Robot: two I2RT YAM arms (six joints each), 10 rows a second.
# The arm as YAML. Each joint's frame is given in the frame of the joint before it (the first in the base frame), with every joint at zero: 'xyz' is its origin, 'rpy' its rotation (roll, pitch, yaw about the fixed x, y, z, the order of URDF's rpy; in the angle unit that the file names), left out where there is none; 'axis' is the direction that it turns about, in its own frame. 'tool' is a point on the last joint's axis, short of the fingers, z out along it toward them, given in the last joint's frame.
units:
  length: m
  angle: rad
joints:
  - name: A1
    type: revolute
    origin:
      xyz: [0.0, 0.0, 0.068]
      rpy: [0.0, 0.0, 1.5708]
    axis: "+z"
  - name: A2
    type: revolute
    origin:
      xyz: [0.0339, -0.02, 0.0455]
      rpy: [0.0, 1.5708, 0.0]
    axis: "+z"
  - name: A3
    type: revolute
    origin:
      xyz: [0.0, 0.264, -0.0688]
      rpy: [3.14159, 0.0, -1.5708]
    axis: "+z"
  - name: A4
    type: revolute
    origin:
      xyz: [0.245, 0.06, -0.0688]
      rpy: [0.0, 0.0, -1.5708]
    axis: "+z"
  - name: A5
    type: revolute
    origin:
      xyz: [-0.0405, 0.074, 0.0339]
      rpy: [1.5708, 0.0, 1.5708]
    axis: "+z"
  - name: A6
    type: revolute
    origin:
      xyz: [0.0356, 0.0, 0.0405]
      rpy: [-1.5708, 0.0, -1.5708]
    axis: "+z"
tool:
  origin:
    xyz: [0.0, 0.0, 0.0]
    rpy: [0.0, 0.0, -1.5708]
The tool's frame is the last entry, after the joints.
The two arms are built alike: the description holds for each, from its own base.
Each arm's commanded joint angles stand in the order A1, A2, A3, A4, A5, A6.
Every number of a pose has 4 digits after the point.
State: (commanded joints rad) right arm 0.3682 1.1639 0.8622 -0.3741 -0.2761 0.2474; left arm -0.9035 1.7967 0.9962 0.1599 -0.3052 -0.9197
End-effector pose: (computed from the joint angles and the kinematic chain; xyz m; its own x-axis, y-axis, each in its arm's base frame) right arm 0.2314 0.0997 0.2727 -0.6992 -0.0172 -0.7147 -0.3852 0.8512 0.3564; left arm 0.2432 -0.2914 0.1722 -0.7015 -0.3355 -0.6288 0.0695 0.8458 -0.5289
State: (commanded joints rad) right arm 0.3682 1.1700 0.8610 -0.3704 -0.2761 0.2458; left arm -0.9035 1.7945 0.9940 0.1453 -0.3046 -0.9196
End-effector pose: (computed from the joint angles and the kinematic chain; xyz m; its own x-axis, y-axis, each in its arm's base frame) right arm 0.2324 0.1001 0.2712 -0.7010 -0.0195 -0.7129 -0.3852 0.8516 0.3554; left arm 0.2422 -0.2902 0.1711 -0.7075 -0.3280 -0.6260 0.0651 0.8517 -0.5199
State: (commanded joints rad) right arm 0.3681 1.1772 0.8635 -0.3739 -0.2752 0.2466; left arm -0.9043 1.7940 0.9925 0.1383 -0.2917 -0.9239
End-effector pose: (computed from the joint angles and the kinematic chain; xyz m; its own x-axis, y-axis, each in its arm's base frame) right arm 0.2335 0.1004 0.2701 -0.7066 -0.0207 -0.7073 -0.3813 0.8532 0.3559; left arm 0.2412 -0.2901 0.1701 -0.7183 -0.3230 -0.6162 0.0656 0.8504 -0.5221
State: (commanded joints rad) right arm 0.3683 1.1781 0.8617 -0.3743 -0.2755 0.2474; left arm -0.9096 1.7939 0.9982 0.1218 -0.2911 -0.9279
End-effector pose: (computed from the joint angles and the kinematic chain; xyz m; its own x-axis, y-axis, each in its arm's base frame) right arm 0.2334 0.1005 0.2692 -0.7090 -0.0210 -0.7049 -0.3800 0.8534 0.3568; left arm 0.2397 -0.2914 0.1705 -0.7246 -0.3172 -0.6118 0.0640 0.8530 -0.5180
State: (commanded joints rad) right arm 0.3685 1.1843 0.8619 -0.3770 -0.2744 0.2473; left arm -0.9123 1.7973 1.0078 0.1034 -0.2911 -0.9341
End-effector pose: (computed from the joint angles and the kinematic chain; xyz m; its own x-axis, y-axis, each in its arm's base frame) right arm 0.2341 0.1008 0.2676 -0.7145 -0.0233 -0.6993 -0.3767 0.8550 0.3564; left arm 0.2394 -0.2928 0.1706 -0.7304 -0.3147 -0.6062 0.0579 0.8558 -0.5140
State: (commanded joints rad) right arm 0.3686 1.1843 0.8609 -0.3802 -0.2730 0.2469; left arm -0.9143 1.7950 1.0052 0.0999 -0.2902 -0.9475
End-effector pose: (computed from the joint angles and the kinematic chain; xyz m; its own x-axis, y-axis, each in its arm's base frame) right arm 0.2339 0.1006 0.2670 -0.7169 -0.0246 -0.6968 -0.3749 0.8562 0.3555; left arm 0.2383 -0.2926 0.1703 -0.7337 -0.3225 -0.5981 0.0490 0.8528 -0.5200
